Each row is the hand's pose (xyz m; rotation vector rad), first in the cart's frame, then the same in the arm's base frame.
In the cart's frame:
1: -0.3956 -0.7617 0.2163 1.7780 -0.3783 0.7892
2: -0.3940 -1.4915 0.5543 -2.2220 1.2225 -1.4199
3: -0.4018 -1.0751 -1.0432 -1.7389 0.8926 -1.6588
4: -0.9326 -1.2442 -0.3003 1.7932 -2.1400 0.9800
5: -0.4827 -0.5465 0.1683 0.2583 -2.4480 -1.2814
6: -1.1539 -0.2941 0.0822 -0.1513 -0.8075 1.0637
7: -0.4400 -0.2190 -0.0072 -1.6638 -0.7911 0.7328
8: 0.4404 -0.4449 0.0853 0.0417 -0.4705 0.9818
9: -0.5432 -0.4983 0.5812 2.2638 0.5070 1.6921
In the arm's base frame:
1: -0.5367 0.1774 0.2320 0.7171 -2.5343 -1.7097
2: -0.9969 0.8198 0.3817 -0.9310 -2.8657 -0.2220
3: 0.4261 0.7193 -0.4492 -0.8987 -2.5470 0.3714
4: 0.0430 0.8311 0.3892 -1.5193 -2.3447 -1.2624
5: -0.3994 -0.0074 0.2886 1.7207 -0.1097 1.6166
6: 0.0764 -0.1239 0.8193 0.1501 -0.4392 -1.8705
7: -0.1954 -0.2984 0.1720 -0.2180 0.9954 -1.2743
8: -0.7766 -0.2434 -0.5308 0.5759 -0.5588 -1.9162
9: -0.6967 -0.1218 0.5624 0.9667 -2.6922 0.0103

